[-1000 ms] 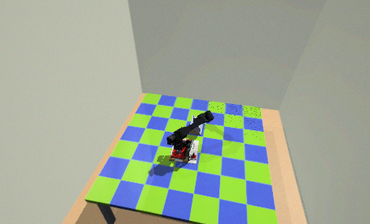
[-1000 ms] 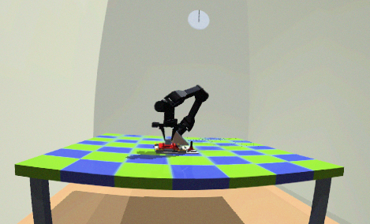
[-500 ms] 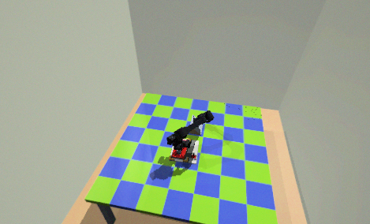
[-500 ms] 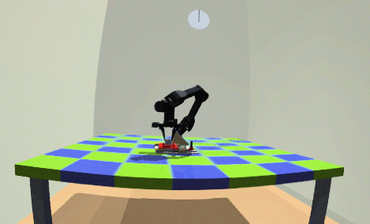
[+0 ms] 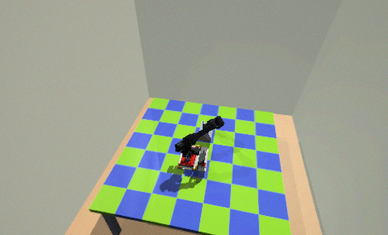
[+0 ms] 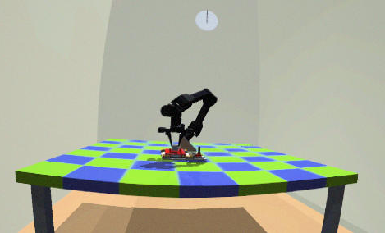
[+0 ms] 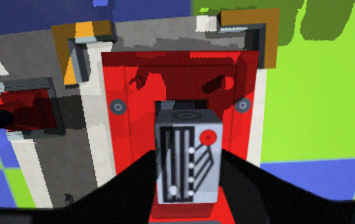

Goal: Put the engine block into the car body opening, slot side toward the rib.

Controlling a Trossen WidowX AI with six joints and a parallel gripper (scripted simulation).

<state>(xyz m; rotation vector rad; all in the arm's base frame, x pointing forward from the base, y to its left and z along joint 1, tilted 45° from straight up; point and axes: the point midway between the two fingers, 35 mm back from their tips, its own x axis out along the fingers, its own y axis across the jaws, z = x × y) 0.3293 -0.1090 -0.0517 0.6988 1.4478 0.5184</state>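
The grey engine block lies 10 mm below my gripper tip. From my gripper tip the other things lie so: grey holder (120 mm to the left, 30 mm ahead, 20 mm below); then white-and-grey base plate (40 mm below, 30 mm to the left, 30 mm behind).
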